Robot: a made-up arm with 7 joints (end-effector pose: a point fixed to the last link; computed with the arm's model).
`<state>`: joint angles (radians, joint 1 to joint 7).
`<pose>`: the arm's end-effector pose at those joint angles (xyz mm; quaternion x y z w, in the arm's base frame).
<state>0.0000 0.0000 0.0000 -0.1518 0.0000 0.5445 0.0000</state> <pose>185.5 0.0 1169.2 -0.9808 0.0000 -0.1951 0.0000</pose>
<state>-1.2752 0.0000 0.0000 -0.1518 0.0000 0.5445 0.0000</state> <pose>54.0 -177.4 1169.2 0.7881 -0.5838 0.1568 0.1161</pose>
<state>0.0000 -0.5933 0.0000 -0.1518 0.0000 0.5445 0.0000</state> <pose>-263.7 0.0 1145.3 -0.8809 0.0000 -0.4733 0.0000</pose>
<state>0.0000 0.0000 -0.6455 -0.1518 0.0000 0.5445 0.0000</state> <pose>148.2 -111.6 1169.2 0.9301 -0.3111 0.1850 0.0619</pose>
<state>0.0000 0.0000 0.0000 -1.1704 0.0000 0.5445 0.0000</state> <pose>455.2 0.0 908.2 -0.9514 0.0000 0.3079 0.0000</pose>
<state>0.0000 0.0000 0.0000 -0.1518 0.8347 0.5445 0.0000</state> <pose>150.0 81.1 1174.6 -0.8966 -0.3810 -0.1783 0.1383</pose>
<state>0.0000 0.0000 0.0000 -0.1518 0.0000 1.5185 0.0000</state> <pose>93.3 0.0 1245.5 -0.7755 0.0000 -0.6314 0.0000</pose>
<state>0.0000 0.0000 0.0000 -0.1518 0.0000 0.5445 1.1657</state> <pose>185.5 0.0 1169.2 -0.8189 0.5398 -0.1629 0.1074</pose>
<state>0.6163 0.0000 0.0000 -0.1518 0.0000 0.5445 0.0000</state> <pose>151.4 107.2 1169.2 -0.9346 -0.2975 -0.1859 0.0592</pose>
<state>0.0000 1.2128 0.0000 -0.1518 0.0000 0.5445 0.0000</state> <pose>764.3 0.0 510.4 -0.9171 0.0000 0.3987 0.0000</pose>
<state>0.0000 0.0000 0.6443 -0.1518 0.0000 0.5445 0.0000</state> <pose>148.3 111.4 1169.2 -0.9303 -0.3105 -0.1851 0.0618</pose>
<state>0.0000 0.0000 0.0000 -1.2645 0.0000 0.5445 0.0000</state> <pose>464.0 0.0 873.1 -0.9359 0.0000 0.3523 0.0000</pose>
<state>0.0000 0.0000 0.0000 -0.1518 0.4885 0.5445 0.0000</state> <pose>172.8 51.3 1171.1 -0.9517 -0.2273 -0.1893 0.0825</pose>
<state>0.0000 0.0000 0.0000 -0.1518 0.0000 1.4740 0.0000</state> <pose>98.8 0.0 1244.2 -0.7893 0.0000 -0.6140 0.0000</pose>
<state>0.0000 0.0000 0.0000 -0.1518 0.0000 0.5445 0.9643</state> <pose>185.5 0.0 1169.2 -0.8690 0.4548 -0.1728 0.0905</pose>
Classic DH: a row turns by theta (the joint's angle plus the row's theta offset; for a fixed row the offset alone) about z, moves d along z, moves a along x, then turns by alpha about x. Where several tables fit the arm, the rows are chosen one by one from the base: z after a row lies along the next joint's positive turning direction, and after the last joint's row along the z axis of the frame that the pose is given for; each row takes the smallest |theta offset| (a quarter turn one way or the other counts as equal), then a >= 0, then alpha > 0; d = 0 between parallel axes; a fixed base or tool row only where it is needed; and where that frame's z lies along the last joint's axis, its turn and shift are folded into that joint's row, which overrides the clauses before.
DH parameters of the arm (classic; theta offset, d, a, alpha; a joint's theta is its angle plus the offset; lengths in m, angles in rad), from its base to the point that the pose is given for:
joint 1: 0 0.4225 0 -1.5708
joint 2: 0 0 0 1.5708
joint 3: 0 0.3747 0.0867 1.5708
joint 4: 0 0 -0.068 -1.5708
joint 5: 0 0.3164 0 1.5708
joint 6: 0 0 0.1279 1.5708
joint 7: 0 0 0 0

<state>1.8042 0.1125 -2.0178 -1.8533 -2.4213 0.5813 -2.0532</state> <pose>462.0 -128.3 860.7 0.4304 -0.0216 -0.8786 0.2059</pose>
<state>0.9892 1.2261 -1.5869 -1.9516 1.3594 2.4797 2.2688</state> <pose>546.0 -52.1 627.7 0.0622 0.9184 -0.2749 0.2777</pose>
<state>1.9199 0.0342 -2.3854 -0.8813 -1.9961 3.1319 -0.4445</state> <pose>333.2 -21.5 1016.0 0.2221 0.3487 0.1002 0.9050</pose>
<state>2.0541 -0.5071 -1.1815 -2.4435 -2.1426 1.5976 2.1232</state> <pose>296.6 274.6 569.0 0.7056 -0.0903 0.6940 0.1110</pose>
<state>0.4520 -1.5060 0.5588 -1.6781 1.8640 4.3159 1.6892</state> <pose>-399.0 -67.6 719.0 0.2748 0.2246 0.3050 0.8837</pose>
